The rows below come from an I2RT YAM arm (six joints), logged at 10 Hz.
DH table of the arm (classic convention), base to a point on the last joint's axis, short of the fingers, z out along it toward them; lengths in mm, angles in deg. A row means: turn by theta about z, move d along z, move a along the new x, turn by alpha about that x. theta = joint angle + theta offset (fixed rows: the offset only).
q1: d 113.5, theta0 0, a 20, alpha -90
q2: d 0, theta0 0, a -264, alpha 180
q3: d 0, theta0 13.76, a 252.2, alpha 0
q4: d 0, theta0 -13.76, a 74, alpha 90
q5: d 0, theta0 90, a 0, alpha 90
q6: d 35.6, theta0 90, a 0, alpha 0
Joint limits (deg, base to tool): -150..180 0..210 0..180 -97..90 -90..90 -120..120
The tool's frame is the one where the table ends.
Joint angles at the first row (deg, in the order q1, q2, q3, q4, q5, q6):
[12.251 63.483 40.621 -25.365 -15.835 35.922]
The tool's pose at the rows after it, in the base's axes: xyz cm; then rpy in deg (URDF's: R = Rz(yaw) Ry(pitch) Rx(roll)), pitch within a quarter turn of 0, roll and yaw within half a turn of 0:
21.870 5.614 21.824 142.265 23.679 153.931
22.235 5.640 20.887 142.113 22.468 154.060
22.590 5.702 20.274 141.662 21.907 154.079
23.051 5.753 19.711 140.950 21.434 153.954
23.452 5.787 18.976 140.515 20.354 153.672
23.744 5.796 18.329 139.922 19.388 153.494
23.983 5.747 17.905 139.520 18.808 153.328
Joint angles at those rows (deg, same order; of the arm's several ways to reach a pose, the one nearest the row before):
[11.792 64.948 39.134 -23.331 -16.753 35.944]
[11.530 66.783 38.172 -21.343 -17.693 36.162]
[11.400 68.269 37.605 -19.420 -18.413 36.360]
[11.179 69.975 37.235 -17.235 -19.267 36.621]
[10.962 71.876 36.753 -15.267 -20.075 37.212]
[10.721 73.429 36.229 -13.453 -21.038 37.692]
[10.414 74.564 35.965 -12.207 -21.716 37.910]

